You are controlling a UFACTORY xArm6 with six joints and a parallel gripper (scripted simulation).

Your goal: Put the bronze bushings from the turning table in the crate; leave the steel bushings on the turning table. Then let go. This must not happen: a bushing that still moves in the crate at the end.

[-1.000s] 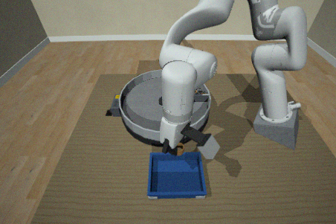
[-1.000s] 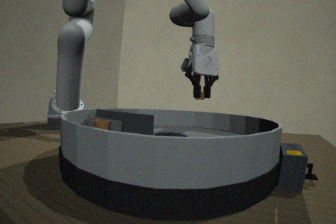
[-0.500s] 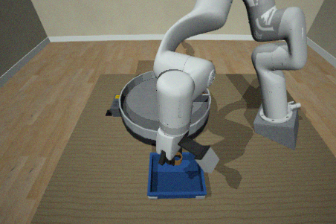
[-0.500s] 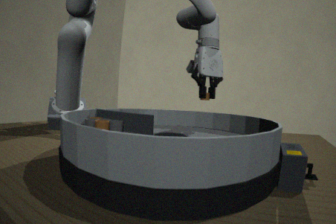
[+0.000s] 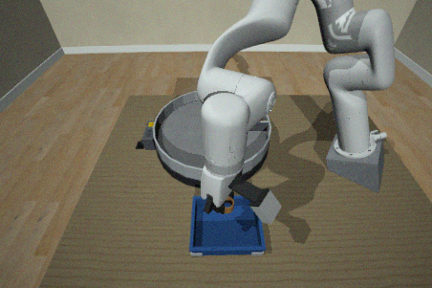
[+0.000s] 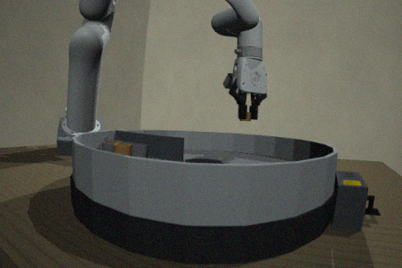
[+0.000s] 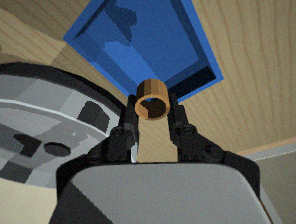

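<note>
The blue crate lies 13 cm below my hand, 1 cm to the left of it and 1 cm behind it. Also, from my hand: grey turning table: 33 cm to the right, 10 cm below, 4 cm ahead.
</note>
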